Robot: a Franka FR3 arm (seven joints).
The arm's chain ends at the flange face. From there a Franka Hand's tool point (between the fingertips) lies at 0.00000 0.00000 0.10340 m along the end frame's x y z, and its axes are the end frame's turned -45 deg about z.
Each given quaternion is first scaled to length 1.
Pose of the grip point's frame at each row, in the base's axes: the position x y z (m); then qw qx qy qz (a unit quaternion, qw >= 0):
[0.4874 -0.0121 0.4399 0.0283 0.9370 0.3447 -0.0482]
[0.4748 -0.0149 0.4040 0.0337 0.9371 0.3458 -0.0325]
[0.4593 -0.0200 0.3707 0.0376 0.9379 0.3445 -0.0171]
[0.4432 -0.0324 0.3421 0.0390 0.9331 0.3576 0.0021]
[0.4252 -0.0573 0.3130 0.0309 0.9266 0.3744 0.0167]
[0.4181 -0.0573 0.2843 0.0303 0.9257 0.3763 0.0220]
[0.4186 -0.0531 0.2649 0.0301 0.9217 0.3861 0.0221]
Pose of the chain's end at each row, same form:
[0.4947 -0.0032 0.5427 0.0446 0.9976 -0.0401 -0.0337]
[0.4787 -0.0060 0.5069 0.0436 0.9981 -0.0391 -0.0171]
[0.4599 -0.0115 0.4737 0.0413 0.9983 -0.0406 -0.0014]
[0.4399 -0.0250 0.4452 0.0352 0.9989 -0.0267 0.0169]
[0.4196 -0.0527 0.4161 0.0222 0.9993 -0.0087 0.0273]
[0.4115 -0.0532 0.3874 0.0196 0.9993 -0.0066 0.0319]
[0.4120 -0.0491 0.3680 0.0194 0.9993 0.0040 0.0319]

